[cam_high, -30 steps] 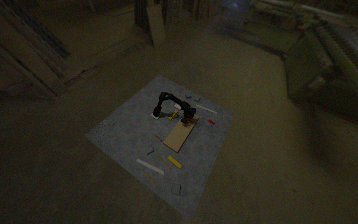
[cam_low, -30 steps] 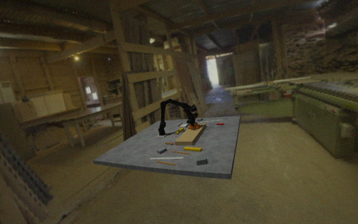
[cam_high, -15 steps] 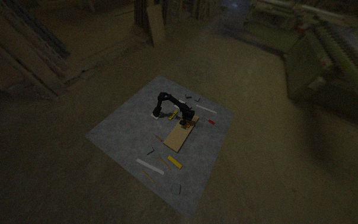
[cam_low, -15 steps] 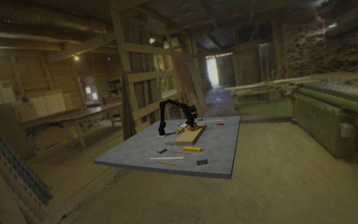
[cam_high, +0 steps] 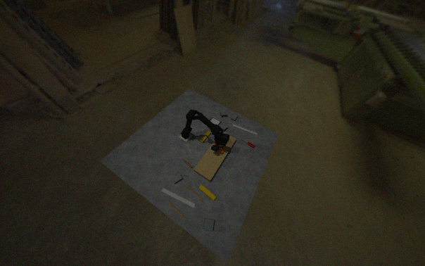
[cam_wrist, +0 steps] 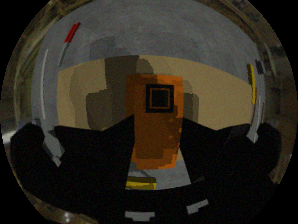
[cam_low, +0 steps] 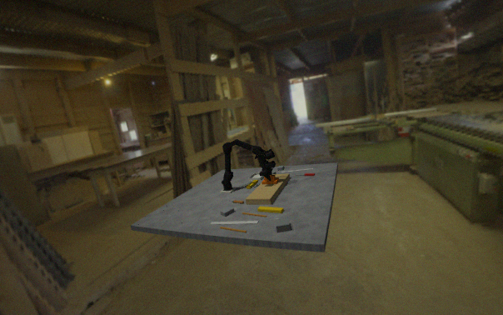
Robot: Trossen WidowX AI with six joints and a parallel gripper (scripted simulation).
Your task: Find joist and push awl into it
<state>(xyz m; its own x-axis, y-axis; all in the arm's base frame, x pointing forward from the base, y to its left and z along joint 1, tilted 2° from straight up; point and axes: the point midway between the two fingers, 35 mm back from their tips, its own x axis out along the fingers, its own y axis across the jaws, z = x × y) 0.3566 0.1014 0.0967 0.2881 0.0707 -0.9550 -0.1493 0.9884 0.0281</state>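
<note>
Now: gripper tip 260 mm past the white tray, 230 mm to the right of it and 50 mm above it. Also, from my gripper tip: orange stud finder 10 mm ahead, 20 mm above.
</note>
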